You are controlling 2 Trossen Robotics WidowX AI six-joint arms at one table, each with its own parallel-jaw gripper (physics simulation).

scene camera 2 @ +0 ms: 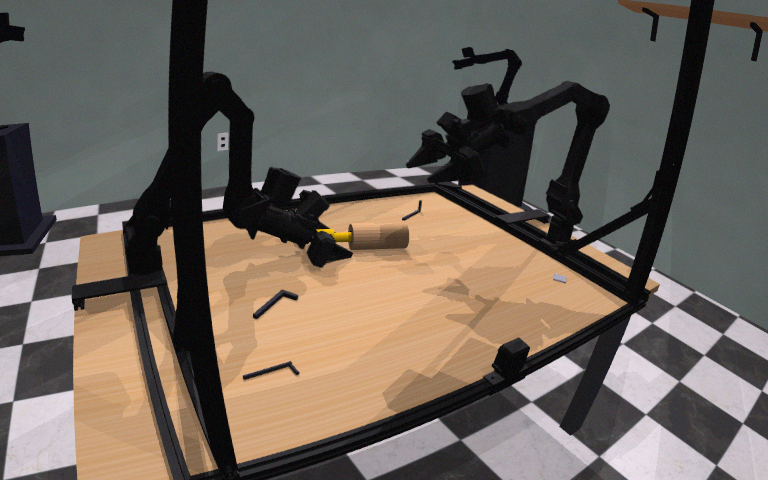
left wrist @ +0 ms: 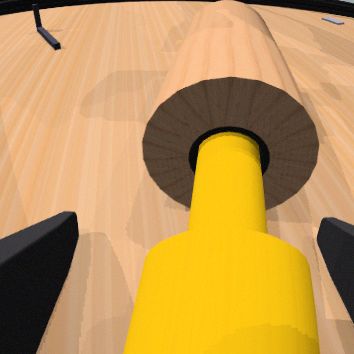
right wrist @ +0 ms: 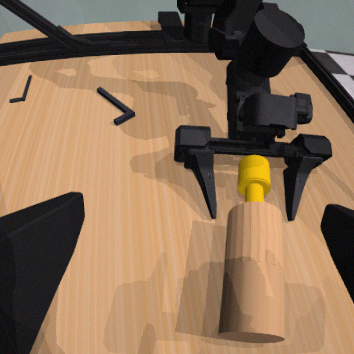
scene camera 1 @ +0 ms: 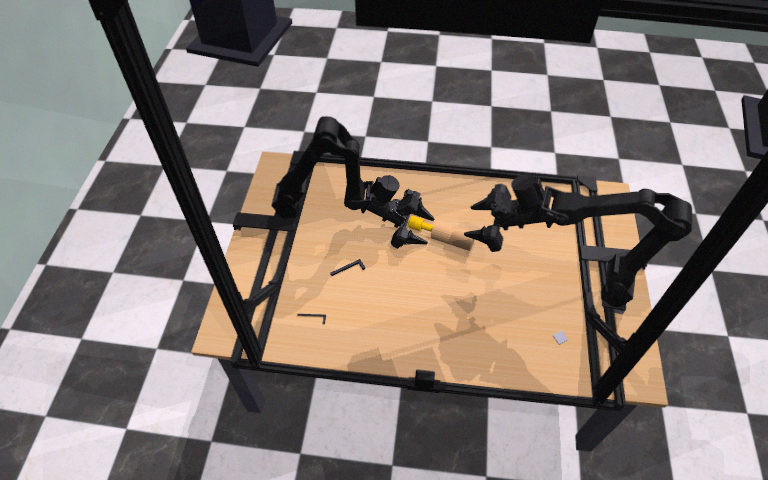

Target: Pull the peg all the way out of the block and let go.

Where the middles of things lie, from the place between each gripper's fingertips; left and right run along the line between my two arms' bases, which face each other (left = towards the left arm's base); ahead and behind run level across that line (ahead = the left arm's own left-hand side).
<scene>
I see my right gripper 16 cm above the round wooden block (scene camera 2: 365,236), 7 cm short of it and 4 cm to the right of it. From my right hand the other things lie so: yellow peg (left wrist: 224,278): 16 cm below, 11 cm to the left, 8 cm ahead.
My left gripper is now 2 cm below the yellow peg. The rest, counted from my left hand: round wooden block: 7 cm to the right, 2 cm above, 1 cm behind.
</scene>
